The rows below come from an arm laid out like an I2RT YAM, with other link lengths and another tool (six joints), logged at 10 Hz.
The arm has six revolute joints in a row. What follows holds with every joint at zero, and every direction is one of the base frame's. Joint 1 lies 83 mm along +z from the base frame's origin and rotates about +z. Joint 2 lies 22.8 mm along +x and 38.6 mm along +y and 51.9 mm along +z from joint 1 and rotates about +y. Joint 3 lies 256.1 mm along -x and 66.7 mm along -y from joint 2 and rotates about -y. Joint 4 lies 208.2 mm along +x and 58.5 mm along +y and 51 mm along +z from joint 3 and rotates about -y. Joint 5 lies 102.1 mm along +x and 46.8 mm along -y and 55.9 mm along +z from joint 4 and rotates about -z. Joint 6 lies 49.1 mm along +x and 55.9 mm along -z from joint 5 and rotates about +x. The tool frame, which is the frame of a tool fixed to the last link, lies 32 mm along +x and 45 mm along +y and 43 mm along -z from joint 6; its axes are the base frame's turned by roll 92.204, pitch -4.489 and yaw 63.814 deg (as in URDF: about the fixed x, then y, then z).
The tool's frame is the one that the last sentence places.
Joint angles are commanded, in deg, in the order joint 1, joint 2, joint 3, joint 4, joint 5, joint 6. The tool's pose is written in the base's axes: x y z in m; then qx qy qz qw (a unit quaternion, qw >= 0). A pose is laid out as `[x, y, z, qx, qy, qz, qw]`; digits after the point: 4 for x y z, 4 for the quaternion.
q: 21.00 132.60 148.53 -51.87 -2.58 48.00
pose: [0.4782, 0.2363, 0.3275, 0.8562, 0.4195, 0.2663, 0.1418]
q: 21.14 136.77 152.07 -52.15 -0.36 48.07
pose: [0.4925, 0.2399, 0.3086, 0.8612, 0.4108, 0.2557, 0.1554]
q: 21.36 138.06 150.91 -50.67 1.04 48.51
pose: [0.4996, 0.2428, 0.2932, 0.8658, 0.4048, 0.2457, 0.1616]
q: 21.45 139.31 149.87 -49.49 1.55 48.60
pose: [0.5048, 0.2450, 0.2781, 0.8682, 0.4047, 0.2358, 0.1638]
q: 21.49 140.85 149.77 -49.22 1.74 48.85
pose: [0.5089, 0.2467, 0.2638, 0.8711, 0.4054, 0.2241, 0.1630]
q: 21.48 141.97 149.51 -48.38 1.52 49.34
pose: [0.5127, 0.2484, 0.2543, 0.8734, 0.4046, 0.2197, 0.1588]
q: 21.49 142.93 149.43 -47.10 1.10 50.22
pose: [0.5169, 0.2507, 0.2489, 0.8758, 0.4010, 0.2220, 0.1515]
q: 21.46 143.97 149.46 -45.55 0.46 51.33
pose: [0.5218, 0.2531, 0.2443, 0.8783, 0.3962, 0.2269, 0.1416]
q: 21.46 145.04 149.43 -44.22 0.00 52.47
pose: [0.5262, 0.2553, 0.2384, 0.8814, 0.3912, 0.2289, 0.1327]
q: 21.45 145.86 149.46 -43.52 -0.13 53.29
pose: [0.5293, 0.2565, 0.2331, 0.8843, 0.3870, 0.2279, 0.1275]
